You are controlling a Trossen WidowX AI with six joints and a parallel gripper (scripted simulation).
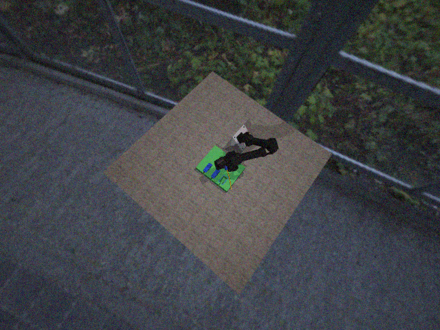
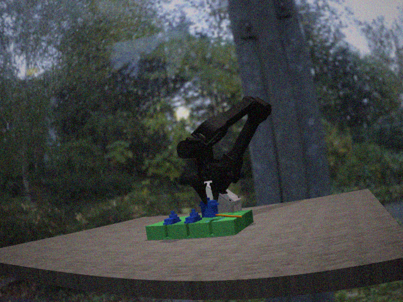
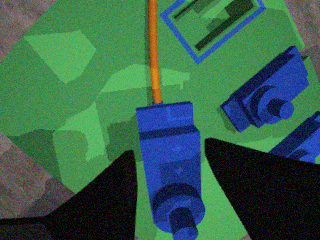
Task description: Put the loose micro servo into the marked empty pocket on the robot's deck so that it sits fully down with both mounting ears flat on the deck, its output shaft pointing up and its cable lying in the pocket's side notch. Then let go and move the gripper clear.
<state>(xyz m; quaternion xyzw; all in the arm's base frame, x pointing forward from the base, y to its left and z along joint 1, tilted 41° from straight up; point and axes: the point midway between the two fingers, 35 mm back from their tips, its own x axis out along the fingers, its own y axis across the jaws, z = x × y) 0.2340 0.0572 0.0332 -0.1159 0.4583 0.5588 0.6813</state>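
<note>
My gripper tip is now 7 cm above the green deck, 4 cm to the left of it and 2 cm past it.
</note>
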